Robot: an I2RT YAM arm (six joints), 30 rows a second.
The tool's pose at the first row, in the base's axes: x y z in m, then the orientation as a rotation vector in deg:
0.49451, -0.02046, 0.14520, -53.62, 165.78, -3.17
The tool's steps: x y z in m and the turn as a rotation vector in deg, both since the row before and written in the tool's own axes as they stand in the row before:
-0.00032, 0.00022, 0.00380, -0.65, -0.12, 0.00
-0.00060, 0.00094, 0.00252, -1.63, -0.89, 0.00
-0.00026, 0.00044, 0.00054, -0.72, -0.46, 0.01
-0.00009, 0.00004, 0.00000, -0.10, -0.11, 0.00
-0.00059, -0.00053, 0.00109, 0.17, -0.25, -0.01
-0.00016, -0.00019, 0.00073, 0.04, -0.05, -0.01
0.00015, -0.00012, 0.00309, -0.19, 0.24, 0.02
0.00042, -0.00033, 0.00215, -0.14, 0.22, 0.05
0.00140, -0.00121, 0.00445, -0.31, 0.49, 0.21
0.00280, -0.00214, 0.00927, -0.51, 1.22, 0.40
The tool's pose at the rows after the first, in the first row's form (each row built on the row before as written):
0.49504, -0.02011, 0.14143, -53.70, 165.86, -2.17
0.49523, -0.01898, 0.13892, -53.73, 165.50, 0.61
0.49523, -0.01845, 0.13840, -53.71, 165.27, 1.86
0.49528, -0.01836, 0.13841, -53.70, 165.19, 2.05
0.49617, -0.01838, 0.13740, -53.61, 164.91, 1.92
0.49648, -0.01840, 0.13670, -53.60, 164.85, 1.88
0.49675, -0.01841, 0.13362, -53.67, 165.13, 2.05
0.49682, -0.01880, 0.13144, -53.69, 165.39, 2.16
0.49682, -0.02035, 0.12688, -53.58, 166.02, 2.40
0.49658, -0.02320, 0.11738, -53.44, 167.45, 2.62

